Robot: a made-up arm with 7 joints.
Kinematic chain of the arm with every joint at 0, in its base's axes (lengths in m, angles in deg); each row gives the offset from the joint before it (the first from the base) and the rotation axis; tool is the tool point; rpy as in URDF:
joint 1: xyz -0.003 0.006 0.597 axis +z
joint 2: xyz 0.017 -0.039 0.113 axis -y
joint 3: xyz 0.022 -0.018 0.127 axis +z
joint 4: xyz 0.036 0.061 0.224 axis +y
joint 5: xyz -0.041 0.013 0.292 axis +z
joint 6: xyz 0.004 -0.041 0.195 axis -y
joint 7: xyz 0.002 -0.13 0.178 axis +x
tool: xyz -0.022 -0.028 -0.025 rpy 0 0 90
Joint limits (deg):
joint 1: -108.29..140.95
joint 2: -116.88..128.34
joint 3: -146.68..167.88
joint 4: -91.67..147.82
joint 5: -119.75..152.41
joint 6: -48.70..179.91
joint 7: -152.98..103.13
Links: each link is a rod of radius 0.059 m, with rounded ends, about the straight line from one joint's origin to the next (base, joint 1, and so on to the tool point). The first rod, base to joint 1, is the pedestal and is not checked.
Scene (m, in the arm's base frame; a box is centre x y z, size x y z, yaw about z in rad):
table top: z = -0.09
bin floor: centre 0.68 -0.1 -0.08 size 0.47 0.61 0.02 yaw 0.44
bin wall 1: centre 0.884 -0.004 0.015 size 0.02 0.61 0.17 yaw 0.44
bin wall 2: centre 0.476 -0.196 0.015 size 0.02 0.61 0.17 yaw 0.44
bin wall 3: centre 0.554 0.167 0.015 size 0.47 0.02 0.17 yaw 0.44
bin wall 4: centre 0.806 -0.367 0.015 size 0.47 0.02 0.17 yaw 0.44
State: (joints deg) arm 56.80 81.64 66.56 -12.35 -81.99 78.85 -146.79
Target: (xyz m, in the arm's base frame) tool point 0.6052 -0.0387 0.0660
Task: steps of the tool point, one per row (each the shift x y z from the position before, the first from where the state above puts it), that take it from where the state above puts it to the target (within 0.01 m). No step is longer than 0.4 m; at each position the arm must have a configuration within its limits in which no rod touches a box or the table.
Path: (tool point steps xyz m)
1: 0.3316 0.0338 -0.1336
2: 0.2868 0.1722 -0.0802
3: 0.1872 0.2653 -0.0218
4: 0.0630 0.2959 0.0334
5: 0.0131 0.0005 -0.1120
6: -0.0131 -0.0005 -0.1150

